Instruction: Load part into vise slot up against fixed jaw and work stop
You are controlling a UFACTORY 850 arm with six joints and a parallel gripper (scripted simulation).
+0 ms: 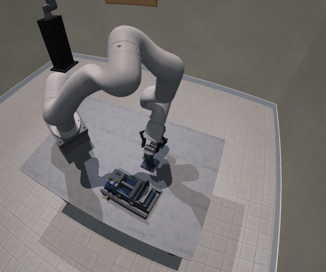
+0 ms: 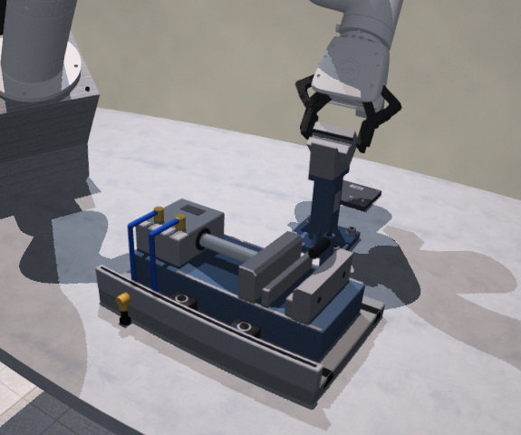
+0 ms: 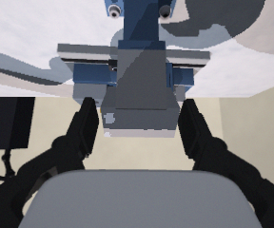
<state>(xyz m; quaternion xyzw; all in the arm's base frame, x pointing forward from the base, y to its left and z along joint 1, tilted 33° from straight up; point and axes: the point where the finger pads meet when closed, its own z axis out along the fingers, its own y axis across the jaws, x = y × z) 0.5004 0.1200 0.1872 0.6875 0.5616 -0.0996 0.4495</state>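
My gripper is now 10 mm to the left of the part. The rest, counted from my hand: black work stop 50 mm ahead, 190 mm to the right, 80 mm below; cylinder rod 50 mm behind, 220 mm to the right, 90 mm below; blue post 10 mm to the right, 110 mm below.
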